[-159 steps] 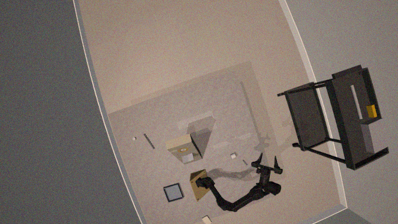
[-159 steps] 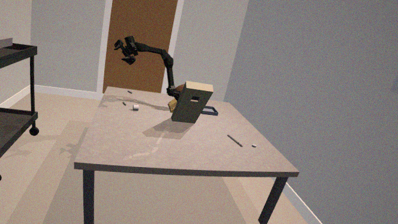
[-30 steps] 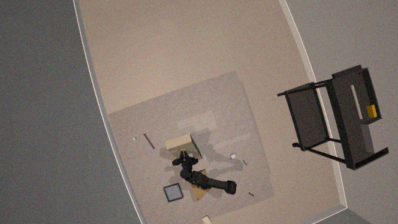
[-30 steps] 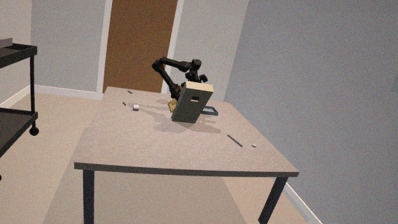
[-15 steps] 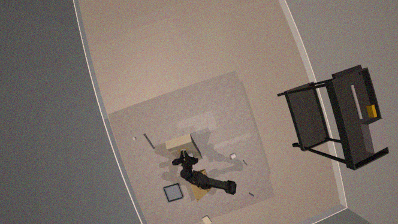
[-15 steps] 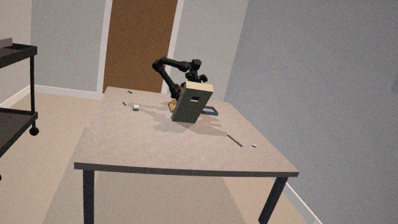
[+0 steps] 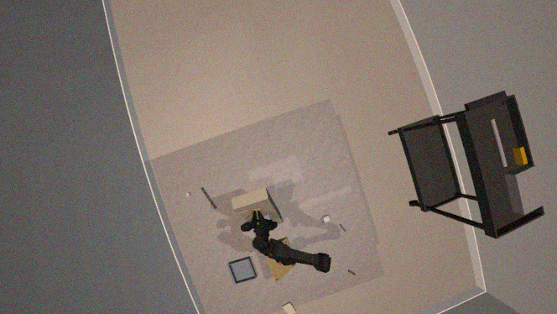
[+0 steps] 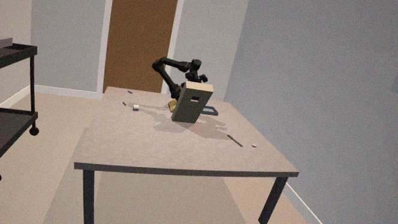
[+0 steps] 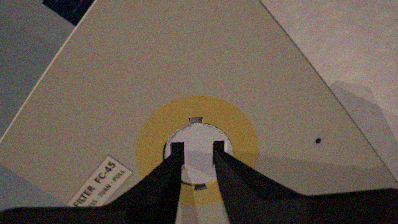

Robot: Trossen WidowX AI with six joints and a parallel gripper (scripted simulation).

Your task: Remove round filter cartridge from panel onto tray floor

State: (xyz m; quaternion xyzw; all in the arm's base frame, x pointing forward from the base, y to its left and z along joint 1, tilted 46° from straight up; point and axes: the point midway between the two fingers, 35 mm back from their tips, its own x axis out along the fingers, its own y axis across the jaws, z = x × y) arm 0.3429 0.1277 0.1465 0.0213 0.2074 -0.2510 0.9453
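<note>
Right now my gripper tip is 1 cm short of the filter cartridge and 1 cm above it. Round my gripper tip: tiny white piece: 45 cm to the left, 28 cm below, 20 cm ahead; dark-rimmed square tray: 41 cm behind, 30 cm to the left, 28 cm below.
</note>
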